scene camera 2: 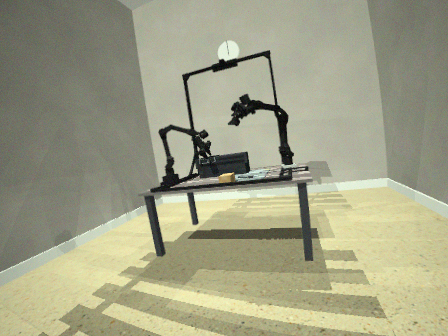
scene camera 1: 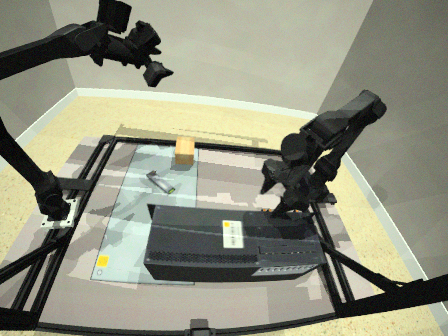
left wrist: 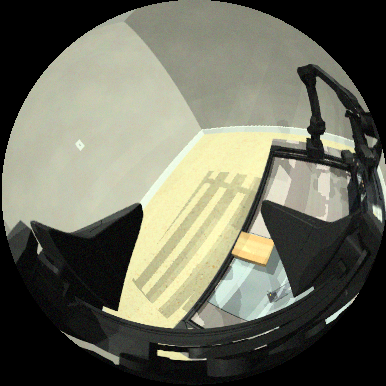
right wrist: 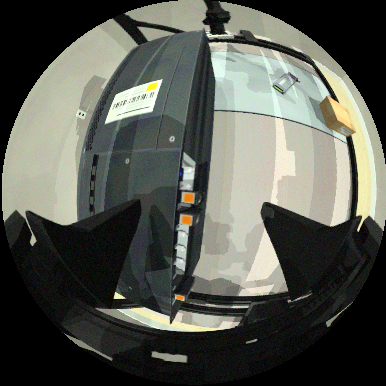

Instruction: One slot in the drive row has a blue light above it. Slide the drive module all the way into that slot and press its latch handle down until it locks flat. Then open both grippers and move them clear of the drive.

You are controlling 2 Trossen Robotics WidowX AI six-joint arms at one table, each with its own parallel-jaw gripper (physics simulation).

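Frame: origin at the left arm's base, x ahead, y left, z up, level; millimetres.
Seen in the pictures: left gripper, fingertip midpoint: (scene camera 2: 229, 120) (scene camera 1: 166, 62) (left wrist: 203, 207); right gripper, fingertip midpoint: (scene camera 2: 209, 157) (scene camera 1: 266, 204) (left wrist: 361, 181) (right wrist: 203, 207); left arm's base at its link origin: (scene camera 2: 288, 164) (scene camera 1: 59, 212) (right wrist: 217, 32); right arm's base at its link origin: (scene camera 2: 170, 175) (scene camera 1: 316, 182) (left wrist: 314, 143).
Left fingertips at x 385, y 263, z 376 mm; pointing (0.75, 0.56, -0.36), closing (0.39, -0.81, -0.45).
Offsets run from my left fingertips to a thing's top centre. "pt": to the spot under its first point. Level surfaces: height alone.
The drive module {dx -39, dy -137, dz -403 mm} (scene camera 1: 161, 182) (right wrist: 285, 83), a slim grey piece with a yellow-green end, lies on the pale mat {dz -412 mm} (scene camera 1: 122, 220) (right wrist: 235, 97). The dark drive chassis {dx +152, dy -475, dz -238 mm} (scene camera 1: 195, 235) (scene camera 2: 230, 164) (right wrist: 135, 135) stands on the table. In the right wrist view a small blue light {pt dx +225, dy -415, dz -246 mm} (right wrist: 181, 174) shows at its slot edge, near orange latch parts {pt dx +244, dy -411, dz -244 mm} (right wrist: 188, 198). My left gripper (scene camera 1: 165, 62) (left wrist: 203, 207) is open and empty, high above the table's far left side. My right gripper (scene camera 1: 269, 204) (right wrist: 203, 207) is open and empty above the chassis's slotted edge. The slot interior is hidden.
A wooden block {dx +72, dy +12, dz -352 mm} (scene camera 1: 184, 151) (left wrist: 254, 248) (right wrist: 337, 116) stands on the mat near the far table rail, beyond the drive module. Black rails frame the table. A black overhead frame (scene camera 2: 186, 102) rises behind the chassis in scene camera 2.
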